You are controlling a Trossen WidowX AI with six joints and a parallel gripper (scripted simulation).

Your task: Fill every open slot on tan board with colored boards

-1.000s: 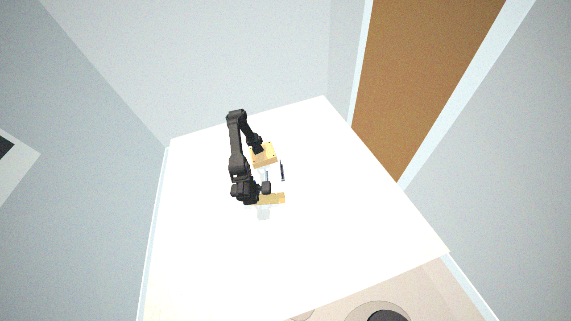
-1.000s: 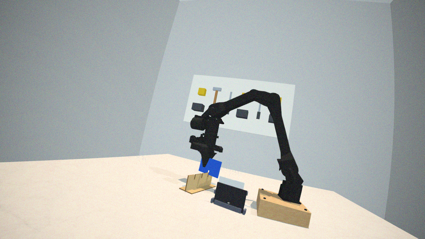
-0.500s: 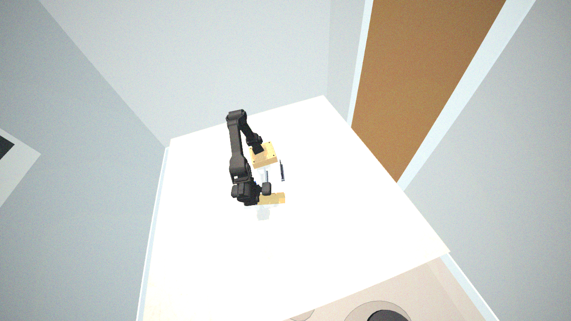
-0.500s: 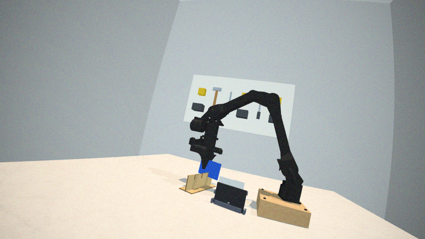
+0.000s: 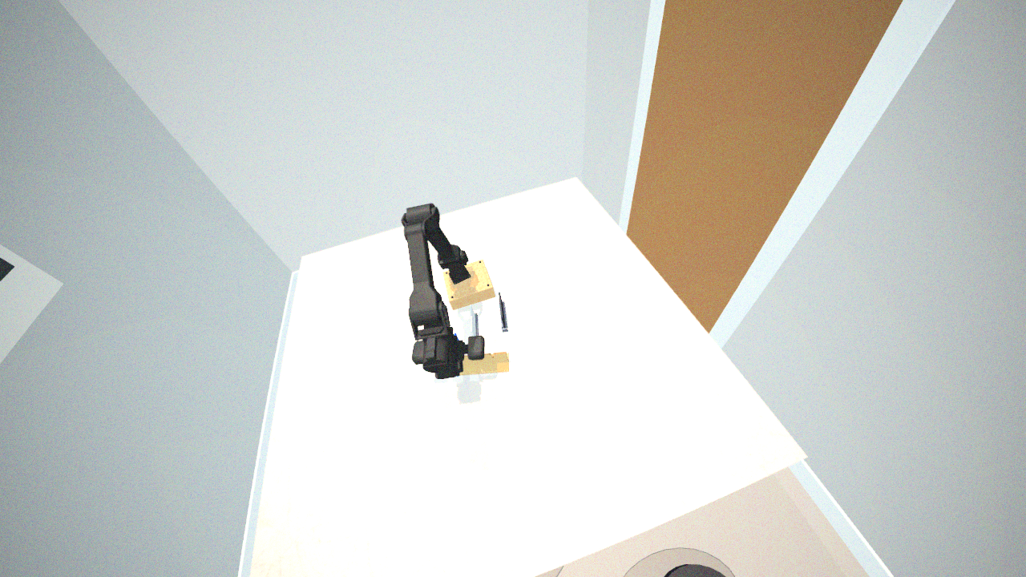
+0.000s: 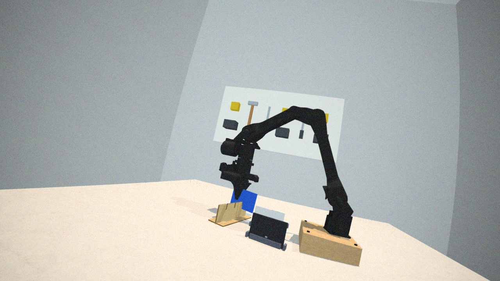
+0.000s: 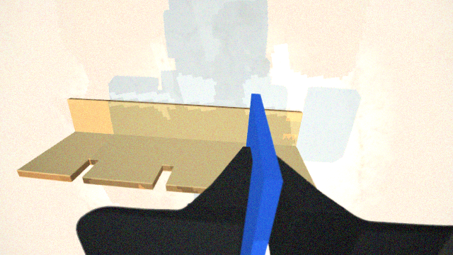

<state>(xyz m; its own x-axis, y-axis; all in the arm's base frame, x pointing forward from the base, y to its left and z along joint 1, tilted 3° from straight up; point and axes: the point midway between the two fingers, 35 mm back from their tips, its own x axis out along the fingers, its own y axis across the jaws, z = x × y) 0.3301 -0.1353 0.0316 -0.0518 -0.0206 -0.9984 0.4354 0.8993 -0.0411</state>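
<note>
My gripper tip is now 20 mm past the blue board and 10 mm to the right of it. Also, from my gripper tip: tan board 60 mm to the left, 30 mm below; black board 200 mm to the left, 110 mm behind, 30 mm below.
</note>
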